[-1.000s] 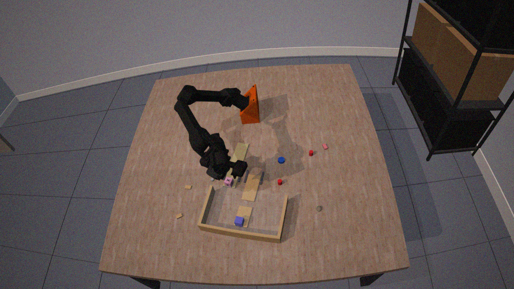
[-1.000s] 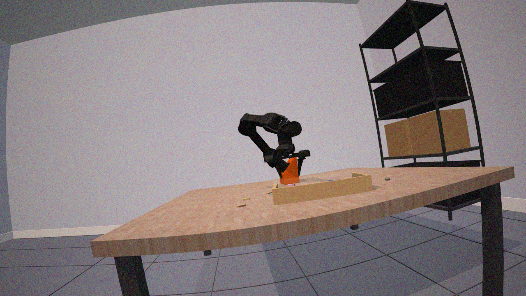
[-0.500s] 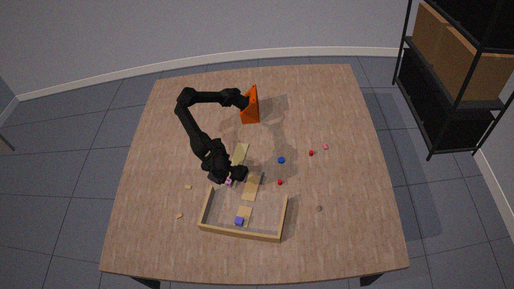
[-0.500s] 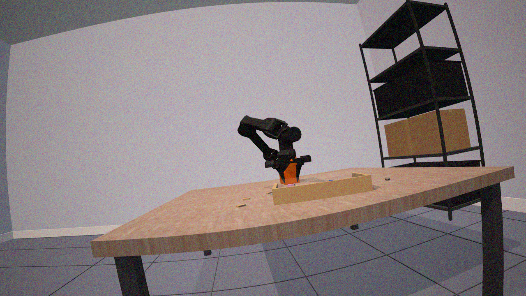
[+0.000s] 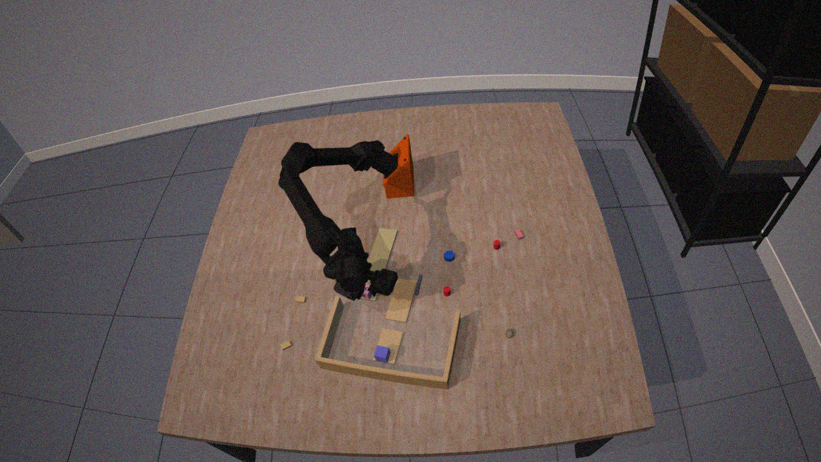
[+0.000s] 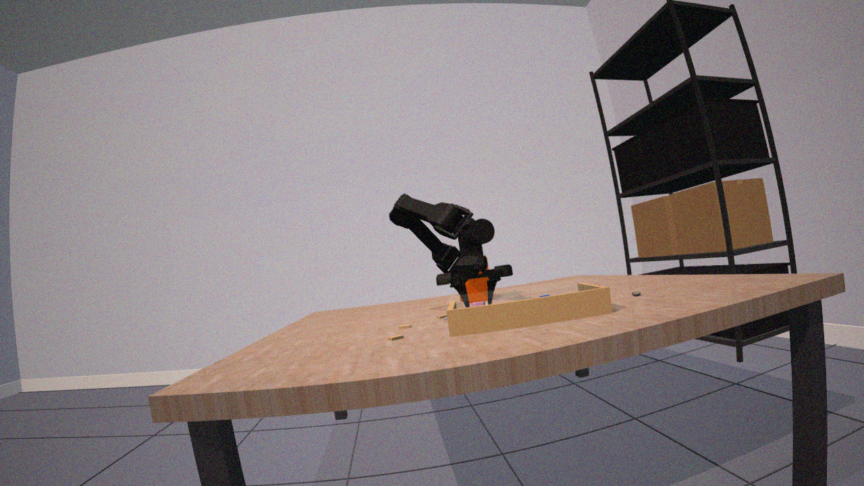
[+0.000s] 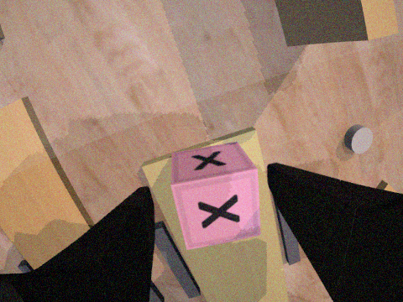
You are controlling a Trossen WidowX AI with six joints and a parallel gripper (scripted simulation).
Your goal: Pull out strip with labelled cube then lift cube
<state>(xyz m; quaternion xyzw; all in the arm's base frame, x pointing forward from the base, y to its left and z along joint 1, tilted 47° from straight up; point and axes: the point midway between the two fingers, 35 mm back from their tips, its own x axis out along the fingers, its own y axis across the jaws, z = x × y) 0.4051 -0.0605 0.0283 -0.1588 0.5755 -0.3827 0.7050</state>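
My gripper tip is 11 cm past the strip, 2 cm to the right of it and 2 cm above it. The rest, counted from my gripper tip: small grey disc (3 cm behind, 8 cm to the right, 2 cm below); grey pebble (14 cm ahead, 37 cm to the left, 1 cm below); blue disc (12 cm behind, 22 cm to the left, 1 cm below).
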